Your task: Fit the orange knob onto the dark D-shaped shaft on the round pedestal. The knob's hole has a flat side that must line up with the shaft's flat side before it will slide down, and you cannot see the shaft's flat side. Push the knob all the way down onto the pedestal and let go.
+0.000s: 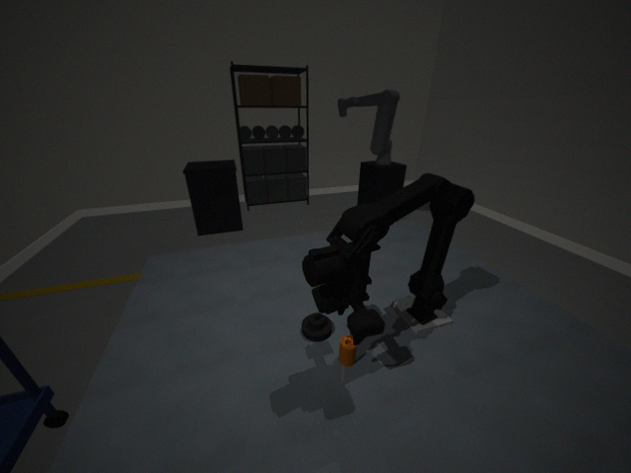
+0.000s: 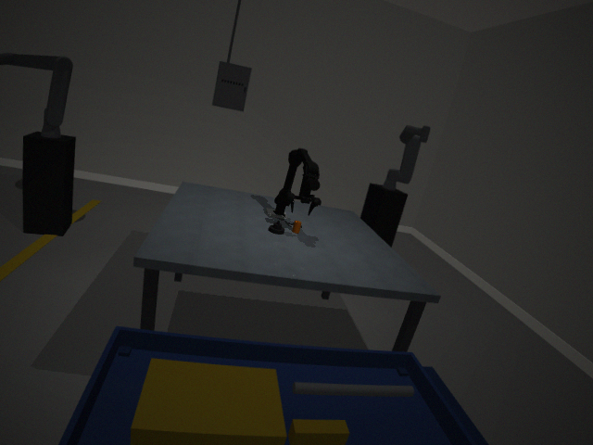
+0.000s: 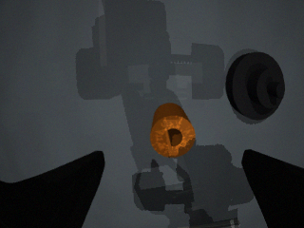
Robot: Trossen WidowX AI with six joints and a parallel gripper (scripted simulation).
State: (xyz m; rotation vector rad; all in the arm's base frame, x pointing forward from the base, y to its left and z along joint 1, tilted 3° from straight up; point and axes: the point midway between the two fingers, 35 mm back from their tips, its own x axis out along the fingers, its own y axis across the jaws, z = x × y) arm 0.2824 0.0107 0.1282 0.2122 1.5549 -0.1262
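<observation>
Now: gripper tip 10 mm past the orange knob and 80 mm above it. The rest, counted from my gripper tip: dark round pedestal: 10 mm ahead, 120 mm to the right, 80 mm below.
</observation>
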